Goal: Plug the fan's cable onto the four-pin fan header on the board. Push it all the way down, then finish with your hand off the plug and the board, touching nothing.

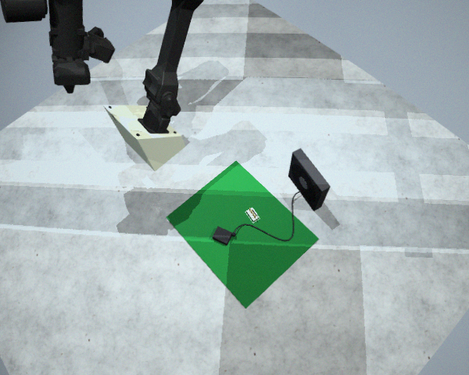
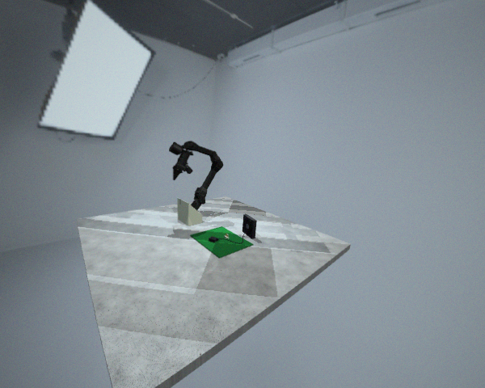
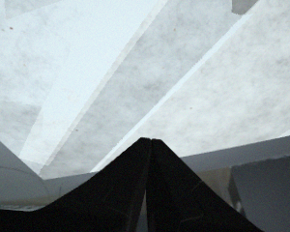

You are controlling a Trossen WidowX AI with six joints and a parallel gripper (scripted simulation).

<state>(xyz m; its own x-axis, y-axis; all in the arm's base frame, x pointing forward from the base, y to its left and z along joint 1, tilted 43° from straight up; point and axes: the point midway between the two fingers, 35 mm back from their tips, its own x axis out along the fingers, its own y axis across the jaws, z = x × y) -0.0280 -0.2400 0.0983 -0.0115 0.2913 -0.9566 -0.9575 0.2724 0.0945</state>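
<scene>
The black plug lies 36 cm ahead of my gripper tip, 29 cm below it and 8 cm to the left of it. Also, from my gripper tip: white four-pin fan header: 37 cm ahead, 30 cm below, 17 cm to the left; green board: 37 cm ahead, 32 cm below, 13 cm to the left; black cable: 36 cm ahead, 29 cm below, 11 cm to the left.
</scene>
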